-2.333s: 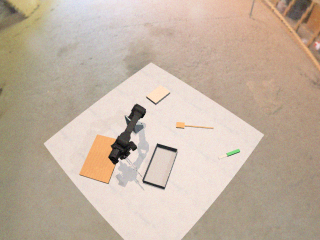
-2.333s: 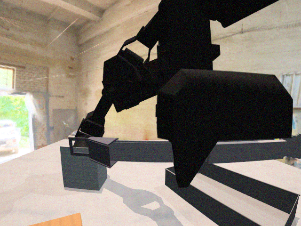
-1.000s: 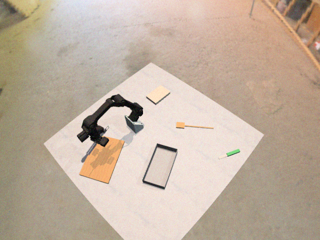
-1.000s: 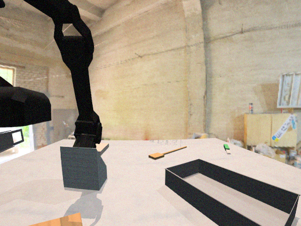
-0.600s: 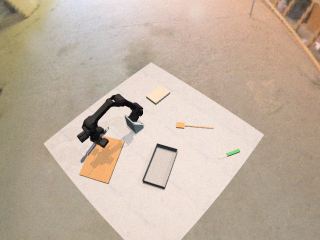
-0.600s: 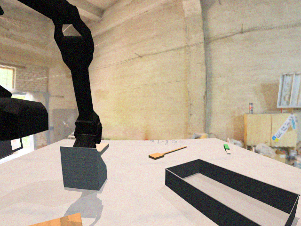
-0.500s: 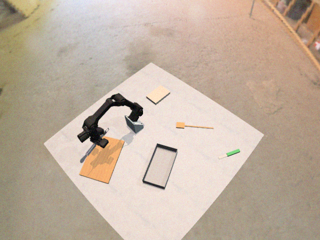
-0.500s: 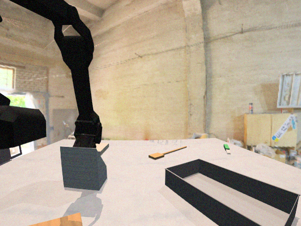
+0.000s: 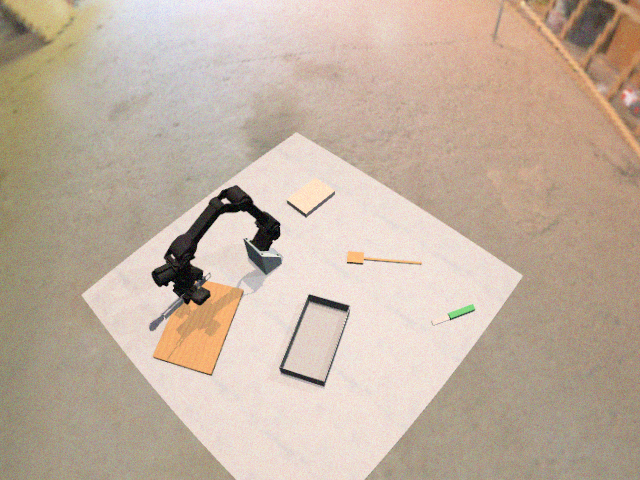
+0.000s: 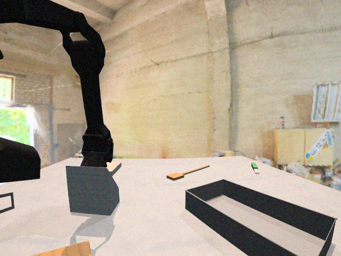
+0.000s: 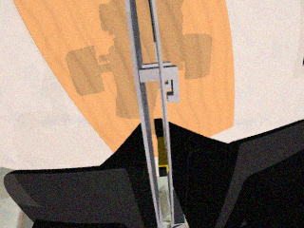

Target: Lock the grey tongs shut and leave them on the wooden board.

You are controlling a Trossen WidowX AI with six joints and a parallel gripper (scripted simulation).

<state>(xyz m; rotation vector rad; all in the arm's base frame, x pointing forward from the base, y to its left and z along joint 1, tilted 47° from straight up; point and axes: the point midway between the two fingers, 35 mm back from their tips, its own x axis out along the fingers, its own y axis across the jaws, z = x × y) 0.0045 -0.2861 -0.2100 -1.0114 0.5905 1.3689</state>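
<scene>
The wooden board is 12 cm below my gripper tip and 2 cm ahead of it. The rest, counted from my gripper tip: roasting tin: 39 cm ahead, 25 cm to the left, 10 cm below; then green-handled tool: 70 cm ahead, 65 cm to the left, 12 cm below; then pale flat block: 73 cm to the left, 12 cm below, 9 cm behind.
</scene>
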